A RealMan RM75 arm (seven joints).
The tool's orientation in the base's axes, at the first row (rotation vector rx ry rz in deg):
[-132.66, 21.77, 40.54]
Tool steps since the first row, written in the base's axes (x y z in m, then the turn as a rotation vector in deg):
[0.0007, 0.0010, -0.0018, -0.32, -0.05, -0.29]
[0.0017, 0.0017, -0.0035, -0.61, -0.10, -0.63]
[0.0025, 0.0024, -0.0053, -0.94, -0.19, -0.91]
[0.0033, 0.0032, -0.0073, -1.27, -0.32, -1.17]
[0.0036, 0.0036, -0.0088, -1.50, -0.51, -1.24]
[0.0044, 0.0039, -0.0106, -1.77, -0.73, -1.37]
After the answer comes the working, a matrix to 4 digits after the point.
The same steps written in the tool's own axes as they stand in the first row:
[0.0015, -0.0001, 0.0015, -0.09, 0.33, 0.27]
[0.0033, -0.0002, 0.0027, -0.12, 0.67, 0.56]
[0.0049, -0.0001, 0.0040, -0.22, 1.03, 0.80]
[0.0067, 0.0000, 0.0055, -0.32, 1.41, 1.00]
[0.0078, 0.0004, 0.0066, -0.45, 1.68, 1.00]
[0.0094, 0.0008, 0.0076, -0.58, 2.03, 1.04]

The tool's axes in the first row as the columns of a matrix, in the base's axes (rounded; the answer above uses it unrounded):
[0.8098, -0.4433, -0.3842]
[-0.0754, -0.7281, 0.6813]
[-0.5818, -0.5228, -0.6231]

